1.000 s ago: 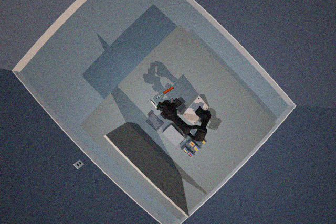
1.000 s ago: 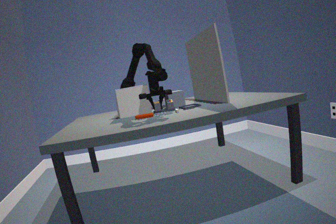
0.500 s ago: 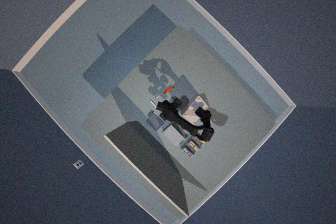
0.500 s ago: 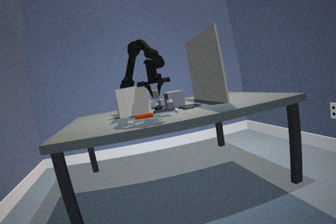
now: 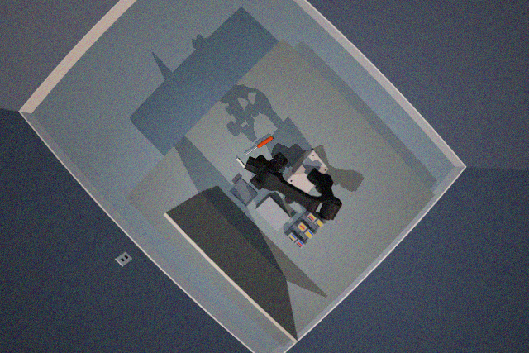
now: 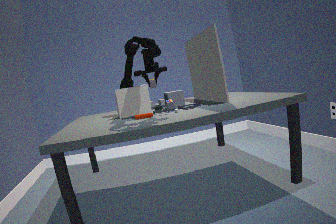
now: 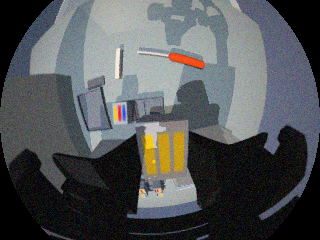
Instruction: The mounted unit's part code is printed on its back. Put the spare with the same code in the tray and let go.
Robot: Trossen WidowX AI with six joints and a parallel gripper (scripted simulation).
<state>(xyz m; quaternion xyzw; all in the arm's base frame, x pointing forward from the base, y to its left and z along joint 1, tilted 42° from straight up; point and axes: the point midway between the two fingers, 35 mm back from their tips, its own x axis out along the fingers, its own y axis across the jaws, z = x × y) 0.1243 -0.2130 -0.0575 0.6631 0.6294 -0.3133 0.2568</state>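
Now: the flat dark tray 19 cm ahead of my gripper tip, 2 cm to the right of it and 15 cm below it. Round my gripper tip: tall grey panel 39 cm ahead, 14 cm to the left, 7 cm above; grey mounted unit 16 cm ahead, 18 cm to the left, 11 cm below; small white stick 8 cm ahead, 13 cm to the right, 15 cm below.
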